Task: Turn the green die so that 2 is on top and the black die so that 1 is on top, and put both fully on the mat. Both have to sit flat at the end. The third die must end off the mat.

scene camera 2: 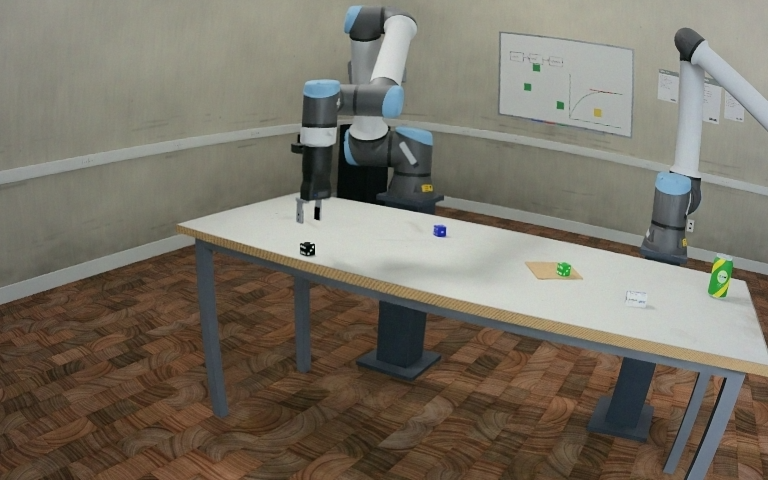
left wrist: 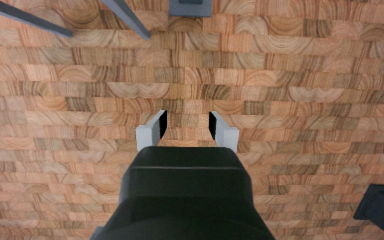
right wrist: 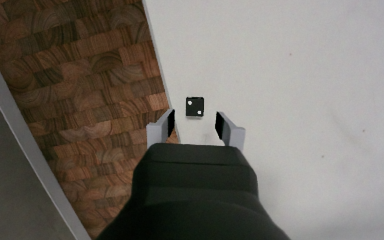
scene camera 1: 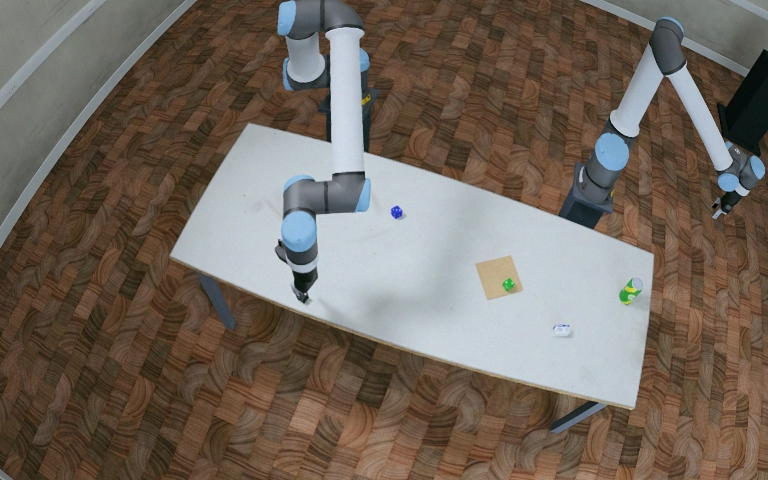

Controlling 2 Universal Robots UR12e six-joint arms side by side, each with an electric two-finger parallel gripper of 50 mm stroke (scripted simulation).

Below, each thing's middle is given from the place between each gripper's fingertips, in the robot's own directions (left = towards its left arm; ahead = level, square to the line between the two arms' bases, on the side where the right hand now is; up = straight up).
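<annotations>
Tan mat (scene camera 1: 492,273), from my right hand (scene camera 2: 308,221): 0.1 m below, 0.32 m behind, 0.57 m to the left. Tan mat, from my left hand: 0.18 m below, 0.59 m ahead, 0.92 m to the right.
</annotations>
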